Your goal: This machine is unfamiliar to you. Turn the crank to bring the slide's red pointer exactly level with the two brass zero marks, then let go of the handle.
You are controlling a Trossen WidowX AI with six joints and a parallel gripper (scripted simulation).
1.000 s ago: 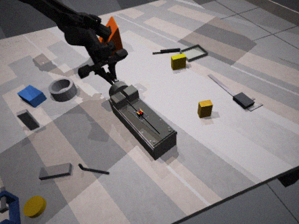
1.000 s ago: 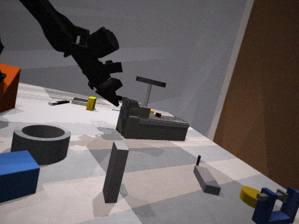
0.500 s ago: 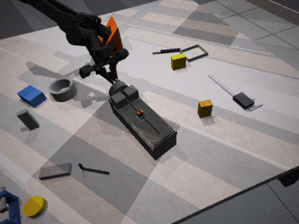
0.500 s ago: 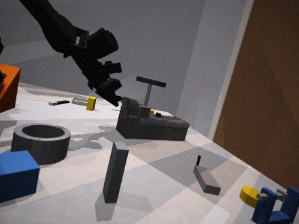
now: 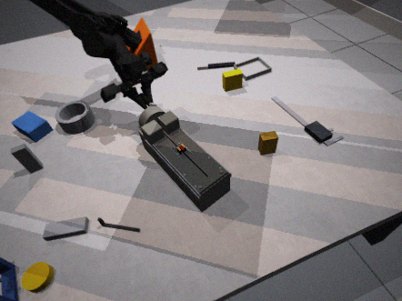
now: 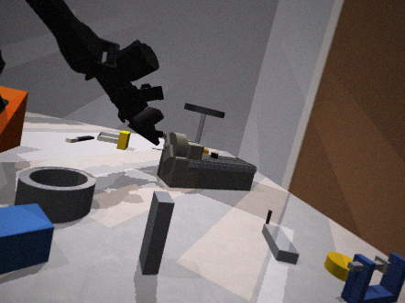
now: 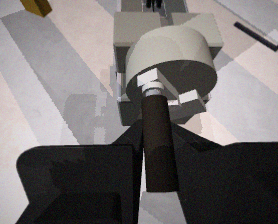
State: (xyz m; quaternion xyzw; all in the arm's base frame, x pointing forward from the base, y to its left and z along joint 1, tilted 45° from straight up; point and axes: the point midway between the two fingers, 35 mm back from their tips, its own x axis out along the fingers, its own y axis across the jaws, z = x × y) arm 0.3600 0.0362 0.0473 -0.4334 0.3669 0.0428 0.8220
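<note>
The red pointer is 16 cm ahead of my gripper tip, 5 cm to the left of it and 1 cm below it. From my gripper tip the other things lie so: black hex key: 26 cm ahead, 14 cm to the right, 8 cm below; dark crank handle: 3 cm above, 2 cm behind, 1 cm to the right; blue block: 36 cm to the right, 13 cm behind, 7 cm below.
</note>
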